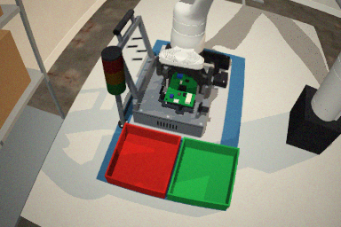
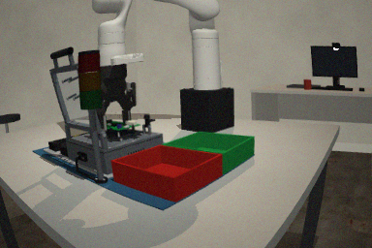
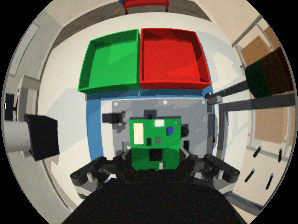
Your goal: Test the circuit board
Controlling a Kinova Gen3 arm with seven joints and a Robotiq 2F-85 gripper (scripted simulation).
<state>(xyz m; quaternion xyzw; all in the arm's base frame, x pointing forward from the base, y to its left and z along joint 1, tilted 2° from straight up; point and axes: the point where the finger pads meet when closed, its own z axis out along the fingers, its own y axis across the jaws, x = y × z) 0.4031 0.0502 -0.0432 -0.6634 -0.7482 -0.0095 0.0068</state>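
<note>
My gripper is now right at the green circuit board. Round my hand: tester lid: 120 mm ahead, 100 mm above, 10 mm to the left; green bin: 190 mm to the left, 130 mm behind, 70 mm below; red bin: 200 mm to the left, 70 mm below, 20 mm ahead.
</note>
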